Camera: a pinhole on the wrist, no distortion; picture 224 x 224 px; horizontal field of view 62.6 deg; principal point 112.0 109.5 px. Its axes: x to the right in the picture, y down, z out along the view. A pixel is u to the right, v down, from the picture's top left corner.
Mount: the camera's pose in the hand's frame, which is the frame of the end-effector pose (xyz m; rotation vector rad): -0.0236 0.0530 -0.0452 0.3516 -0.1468 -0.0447
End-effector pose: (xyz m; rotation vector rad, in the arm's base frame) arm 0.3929 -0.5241 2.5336 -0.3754 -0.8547 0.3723
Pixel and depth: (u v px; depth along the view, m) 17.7 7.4 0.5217
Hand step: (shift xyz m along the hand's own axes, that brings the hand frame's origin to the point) -0.3716 -0.3770 0.3028
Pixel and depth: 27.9 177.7 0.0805
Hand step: -0.0715 0.0561 0.0349
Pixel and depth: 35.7 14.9 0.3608
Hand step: -0.2291 -0.2331 0.2053
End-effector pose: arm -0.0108 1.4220 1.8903 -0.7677 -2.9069 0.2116
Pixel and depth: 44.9 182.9 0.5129
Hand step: -0.2820 0.0833 0.4764
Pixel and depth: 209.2 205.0 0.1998
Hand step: 0.0523 0.0750 0.1904
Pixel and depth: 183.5 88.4 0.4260
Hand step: 0.0746 -0.1489 0.3558
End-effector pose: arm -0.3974 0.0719 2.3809 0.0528 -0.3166 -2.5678
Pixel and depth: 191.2 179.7 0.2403
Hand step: 0.0439 0.0501 0.2236
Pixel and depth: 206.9 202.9 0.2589
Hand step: 0.0715 0.0789 0.2587
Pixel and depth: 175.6 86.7 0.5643
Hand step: 0.0825 -0.2177 0.4808
